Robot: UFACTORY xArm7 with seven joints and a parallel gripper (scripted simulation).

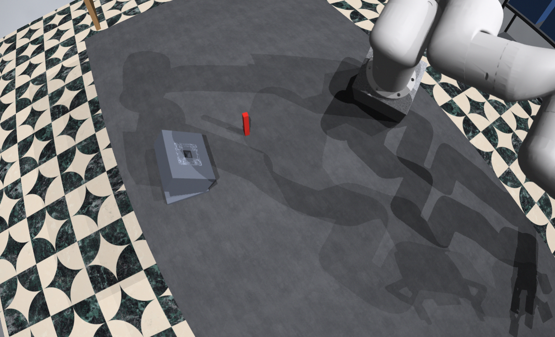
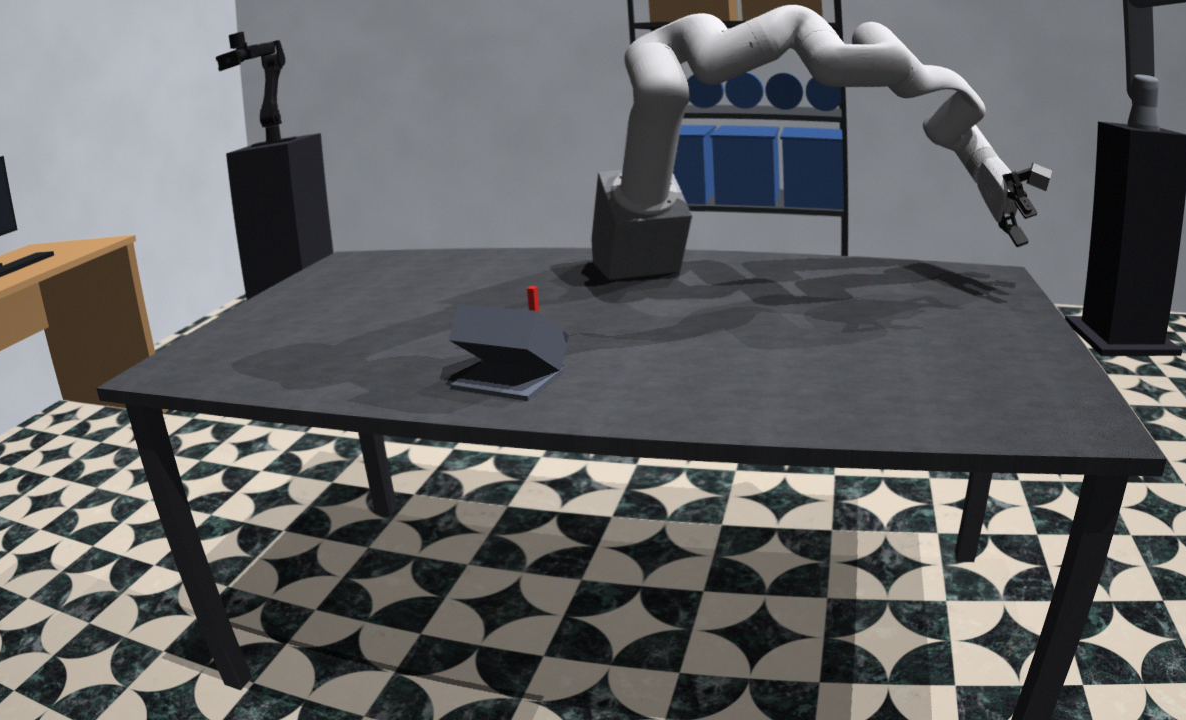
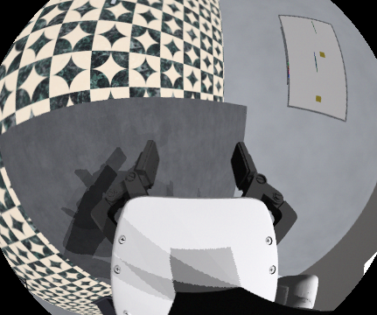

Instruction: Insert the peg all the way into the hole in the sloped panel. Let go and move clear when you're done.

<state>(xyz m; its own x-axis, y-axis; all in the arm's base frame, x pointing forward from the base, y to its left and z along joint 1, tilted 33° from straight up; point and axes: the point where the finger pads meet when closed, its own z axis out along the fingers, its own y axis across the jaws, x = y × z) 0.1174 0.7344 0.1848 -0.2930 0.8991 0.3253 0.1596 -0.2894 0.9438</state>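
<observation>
The red peg is 920 mm to the right of my hand, 190 mm ahead of it and 110 mm below it. Round my hand: flat plate 920 mm to the right, 390 mm ahead, 150 mm below.
</observation>
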